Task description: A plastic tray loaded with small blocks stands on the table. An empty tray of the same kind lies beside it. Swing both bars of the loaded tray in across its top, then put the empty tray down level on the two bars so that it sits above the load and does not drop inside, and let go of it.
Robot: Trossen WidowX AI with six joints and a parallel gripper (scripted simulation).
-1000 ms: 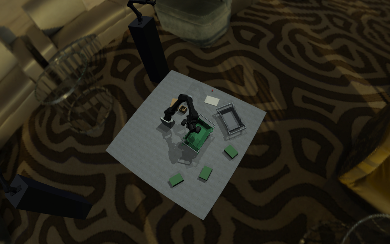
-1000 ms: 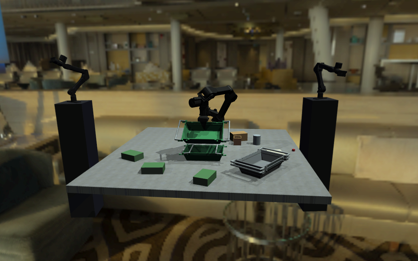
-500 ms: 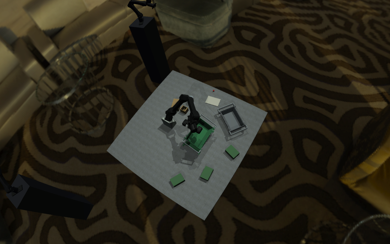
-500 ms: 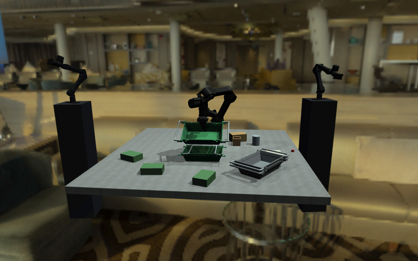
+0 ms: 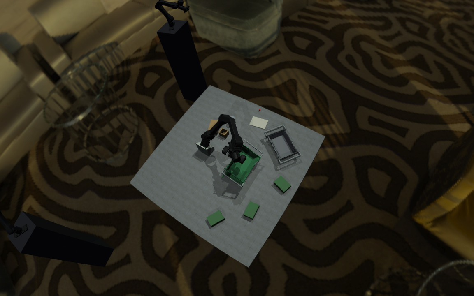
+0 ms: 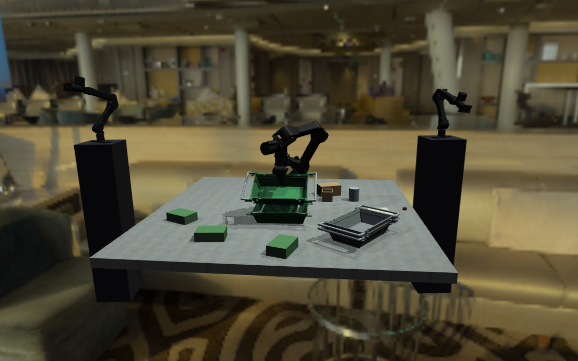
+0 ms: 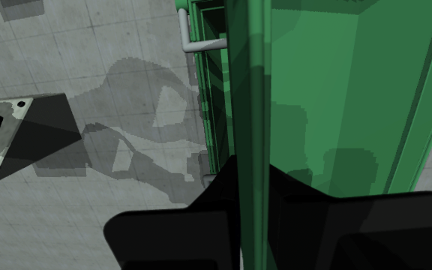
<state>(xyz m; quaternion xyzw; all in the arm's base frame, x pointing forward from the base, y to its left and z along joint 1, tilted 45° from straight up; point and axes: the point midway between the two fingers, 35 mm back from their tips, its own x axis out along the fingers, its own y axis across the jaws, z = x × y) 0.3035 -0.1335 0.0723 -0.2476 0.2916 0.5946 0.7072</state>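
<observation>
The green tray lies 70 mm ahead of my gripper tip and 10 mm to the right of it. Also, from my gripper tip: pale sheet 480 mm to the left, 150 mm below, 10 mm behind; then red block 620 mm to the left, 150 mm below, 50 mm behind.
</observation>
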